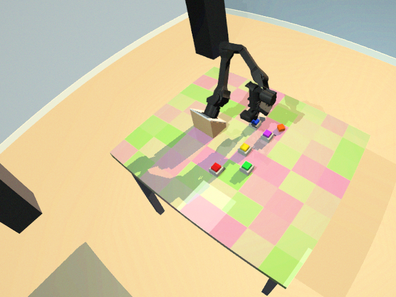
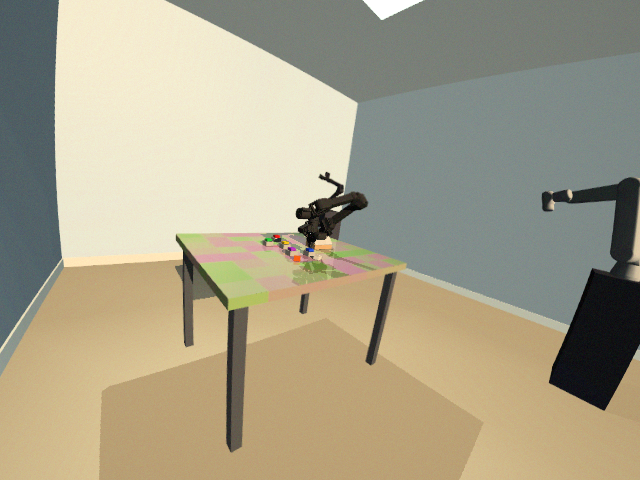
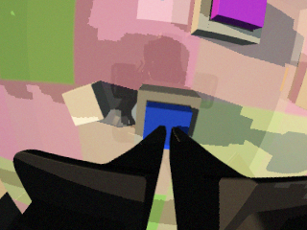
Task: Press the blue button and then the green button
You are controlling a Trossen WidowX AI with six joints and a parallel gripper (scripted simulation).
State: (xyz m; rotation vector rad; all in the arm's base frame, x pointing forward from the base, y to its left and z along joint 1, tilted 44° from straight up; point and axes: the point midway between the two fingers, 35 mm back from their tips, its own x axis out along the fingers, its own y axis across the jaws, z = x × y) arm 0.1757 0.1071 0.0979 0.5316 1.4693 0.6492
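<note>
Now: the blue button 10 mm below my gripper tip. The rest, counted from my gripper tip: purple button 100 mm ahead, 30 mm to the right, 10 mm below; then orange block 120 mm ahead, 60 mm to the left, 30 mm below; then white block 70 mm to the left, 30 mm below.
</note>
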